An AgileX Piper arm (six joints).
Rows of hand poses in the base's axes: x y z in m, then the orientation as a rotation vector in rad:
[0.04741 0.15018 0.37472 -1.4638 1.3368 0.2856]
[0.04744 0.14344 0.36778 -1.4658 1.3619 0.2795]
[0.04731 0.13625 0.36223 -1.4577 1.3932 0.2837]
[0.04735 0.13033 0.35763 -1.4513 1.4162 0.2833]
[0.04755 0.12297 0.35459 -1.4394 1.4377 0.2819]
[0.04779 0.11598 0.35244 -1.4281 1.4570 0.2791]
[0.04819 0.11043 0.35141 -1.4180 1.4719 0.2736]
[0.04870 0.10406 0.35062 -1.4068 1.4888 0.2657]
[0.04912 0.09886 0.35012 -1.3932 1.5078 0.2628]
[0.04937 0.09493 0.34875 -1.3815 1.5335 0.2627]
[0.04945 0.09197 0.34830 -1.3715 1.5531 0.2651]
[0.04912 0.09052 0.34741 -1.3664 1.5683 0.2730]
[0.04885 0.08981 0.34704 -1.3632 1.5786 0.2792]
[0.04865 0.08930 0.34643 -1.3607 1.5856 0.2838]
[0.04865 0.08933 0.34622 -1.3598 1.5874 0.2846]
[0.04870 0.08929 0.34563 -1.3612 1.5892 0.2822]
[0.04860 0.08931 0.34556 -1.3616 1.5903 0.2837]
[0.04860 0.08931 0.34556 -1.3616 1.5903 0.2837]
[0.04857 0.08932 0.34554 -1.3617 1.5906 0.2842]
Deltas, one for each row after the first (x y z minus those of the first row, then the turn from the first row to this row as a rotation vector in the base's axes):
[0.00003 -0.00674 -0.00694 -0.0133 0.0144 -0.0134]
[-0.00010 -0.01393 -0.01249 -0.0172 0.0373 -0.0301]
[-0.00006 -0.01985 -0.01709 -0.0214 0.0522 -0.0442]
[0.00014 -0.02721 -0.02013 -0.0214 0.0646 -0.0609]
[0.00038 -0.03420 -0.02228 -0.0217 0.0749 -0.0768]
[0.00078 -0.03975 -0.02331 -0.0224 0.0809 -0.0914]
[0.00129 -0.04612 -0.02410 -0.0242 0.0868 -0.1085]
[0.00171 -0.05132 -0.02460 -0.0231 0.0967 -0.1255]
[0.00196 -0.05525 -0.02597 -0.0250 0.1133 -0.1431]
[0.00204 -0.05821 -0.02642 -0.0247 0.1273 -0.1558]
[0.00171 -0.05966 -0.02731 -0.0240 0.1418 -0.1614]
[0.00144 -0.06037 -0.02768 -0.0234 0.1522 -0.1647]
[0.00124 -0.06088 -0.02829 -0.0226 0.1595 -0.1669]
[0.00124 -0.06085 -0.02850 -0.0224 0.1611 -0.1678]
[0.00129 -0.06089 -0.02909 -0.0251 0.1612 -0.1689]
[0.00119 -0.06087 -0.02916 -0.0252 0.1629 -0.1685]
[0.00119 -0.06087 -0.02916 -0.0252 0.1629 -0.1685]
[0.00116 -0.06086 -0.02918 -0.0252 0.1634 -0.1683]

